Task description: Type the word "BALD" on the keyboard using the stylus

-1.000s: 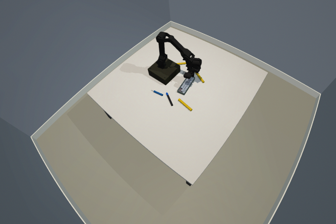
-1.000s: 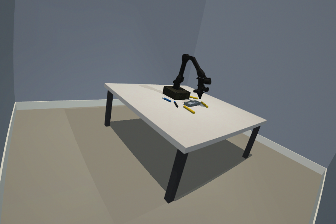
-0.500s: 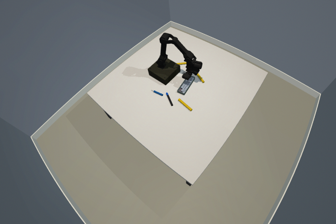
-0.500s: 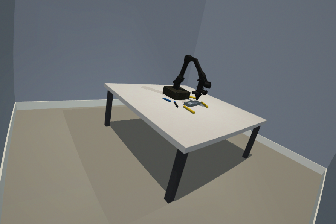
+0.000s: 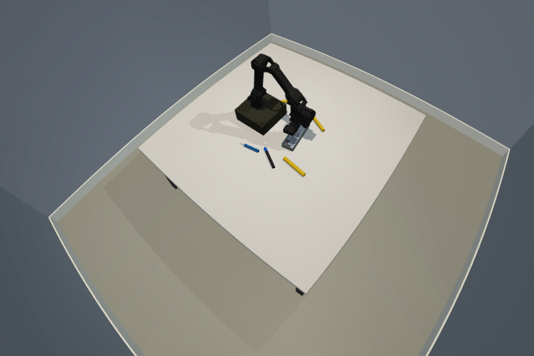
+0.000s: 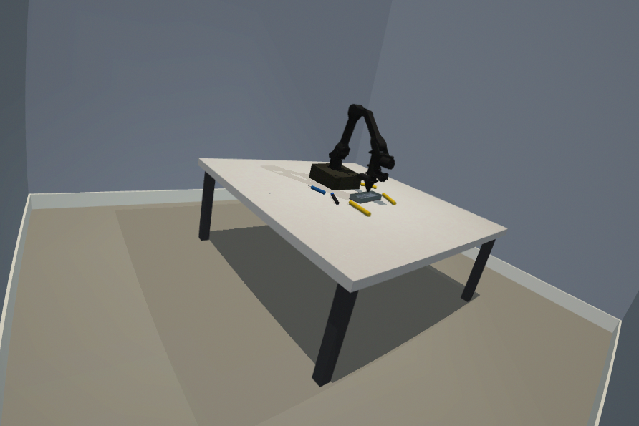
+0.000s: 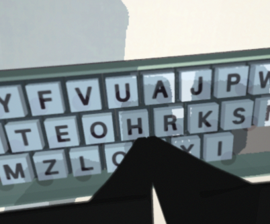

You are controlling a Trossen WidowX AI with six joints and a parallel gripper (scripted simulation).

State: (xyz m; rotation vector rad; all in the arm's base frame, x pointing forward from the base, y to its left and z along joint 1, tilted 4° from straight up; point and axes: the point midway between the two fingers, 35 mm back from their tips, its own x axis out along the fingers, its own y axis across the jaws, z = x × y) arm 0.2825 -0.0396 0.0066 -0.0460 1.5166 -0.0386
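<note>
Right now my gripper tip is 210 mm past the blue stylus, 200 mm to the left of it and 30 mm above it. Round my gripper tip: grey stylus tip: 240 mm behind, 200 mm to the right, 30 mm below; then yellow stick: 190 mm to the right, 90 mm ahead, 30 mm below.
</note>
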